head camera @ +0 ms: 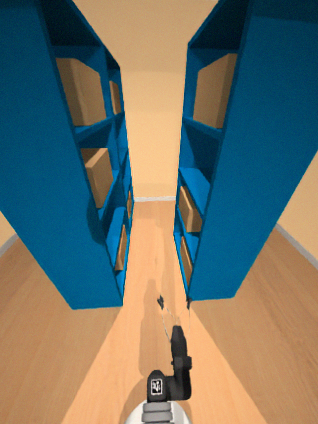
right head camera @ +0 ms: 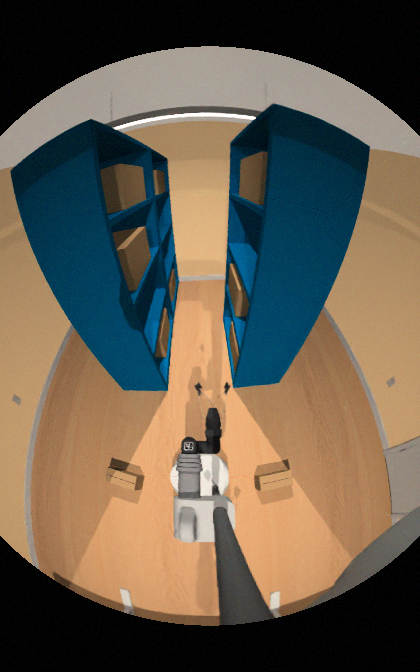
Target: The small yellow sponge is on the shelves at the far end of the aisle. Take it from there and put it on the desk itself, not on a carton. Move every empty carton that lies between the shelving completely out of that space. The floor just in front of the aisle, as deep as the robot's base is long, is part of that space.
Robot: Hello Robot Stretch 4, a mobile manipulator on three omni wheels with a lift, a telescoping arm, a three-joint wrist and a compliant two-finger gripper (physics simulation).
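Pixels of known places: hand at its tool point: (head camera: pixel 174 299) (right head camera: pixel 212 385); robot's base at its link origin: (right head camera: pixel 200 475).
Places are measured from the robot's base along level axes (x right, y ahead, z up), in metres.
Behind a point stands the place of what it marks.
Note:
My gripper (head camera: pixel 175 302) {x 0.094, y 0.459, z 0.746 m} (right head camera: pixel 213 387) {x 0.094, y 0.459, z 0.746 m} is open, with nothing between its fingers. It hangs at the mouth of the aisle, near the front lower corner of the right shelving. Two small cartons with raised flaps stand on the floor in the right head camera view: the left carton (right head camera: pixel 124 479) {x -0.550, y -0.083, z 0.152 m} is to the left of my base and the right carton (right head camera: pixel 273 481) {x 0.517, y -0.086, z 0.152 m} to its right, both in front of the shelving and apart from the base. The yellow sponge does not show in either view. I cannot make out the desk for certain.
Tall blue left shelving (head camera: pixel 55 200) {x -0.481, y 0.762, z 1.133 m} (right head camera: pixel 90 280) {x -0.474, y 0.762, z 1.167 m} and right shelving (head camera: pixel 255 175) {x 0.501, y 0.799, z 1.236 m} (right head camera: pixel 305 260) {x 0.529, y 0.800, z 1.220 m} flank the narrow aisle. Brown boxes stand on their shelves, such as a left box (head camera: pixel 100 177) {x -0.341, y 1.048, z 1.130 m} (right head camera: pixel 134 257) {x -0.341, y 1.051, z 1.125 m} and a right box (head camera: pixel 216 92) {x 0.311, y 1.022, z 1.566 m} (right head camera: pixel 253 178) {x 0.309, y 1.067, z 1.549 m}. A wall (head camera: pixel 152 150) {x -0.012, y 2.648, z 0.901 m} (right head camera: pixel 201 225) {x 0.019, y 2.649, z 0.877 m} closes the far end.

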